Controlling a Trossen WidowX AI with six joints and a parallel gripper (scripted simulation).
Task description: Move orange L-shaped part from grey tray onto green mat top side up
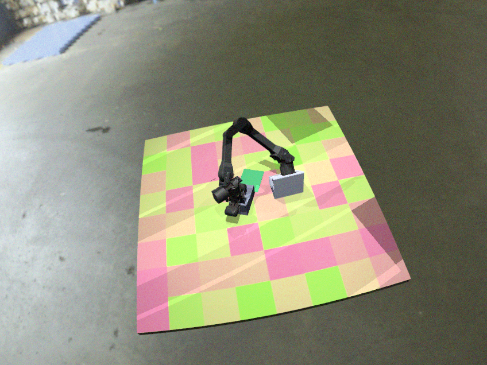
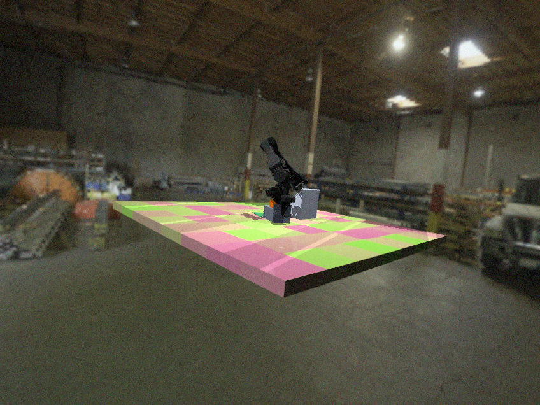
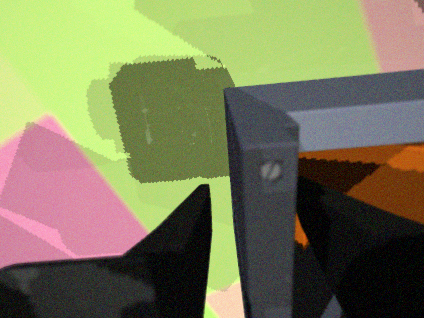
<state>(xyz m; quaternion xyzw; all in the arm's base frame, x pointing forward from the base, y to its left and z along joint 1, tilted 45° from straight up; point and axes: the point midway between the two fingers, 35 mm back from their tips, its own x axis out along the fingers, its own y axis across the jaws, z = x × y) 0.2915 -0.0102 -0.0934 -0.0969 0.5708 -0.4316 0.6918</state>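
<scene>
Now: gripper tip 30 mm past the orange L-shaped part and 40 mm to the left of it. The rest, counted from my gripper tip: green mat 110 mm behind, 190 mm to the right, 50 mm below.
</scene>
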